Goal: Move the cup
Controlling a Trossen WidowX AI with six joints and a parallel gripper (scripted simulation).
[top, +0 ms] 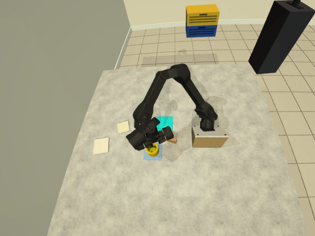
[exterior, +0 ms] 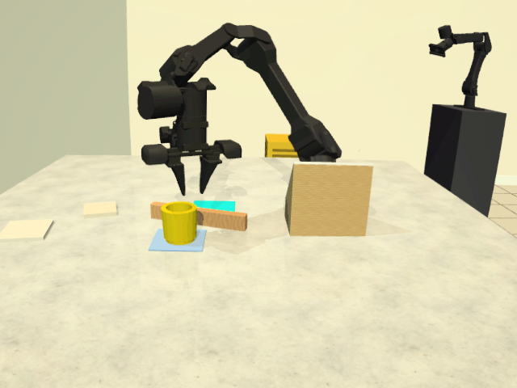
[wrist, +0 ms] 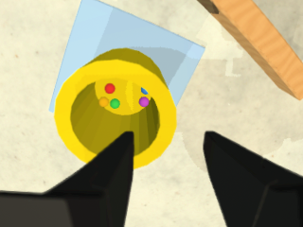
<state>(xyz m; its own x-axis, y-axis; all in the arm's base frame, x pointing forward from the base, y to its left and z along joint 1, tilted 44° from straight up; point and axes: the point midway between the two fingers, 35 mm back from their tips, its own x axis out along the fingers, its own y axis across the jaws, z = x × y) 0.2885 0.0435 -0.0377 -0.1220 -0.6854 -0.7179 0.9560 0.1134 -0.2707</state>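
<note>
The yellow cup lies 6 cm below my gripper tip, 2 cm ahead of it and 1 cm to the left of it. Round my gripper tip: wooden bar: 9 cm below, 8 cm to the right, 1 cm behind; cyan pad: 17 cm to the right, 10 cm below, 5 cm behind.
</note>
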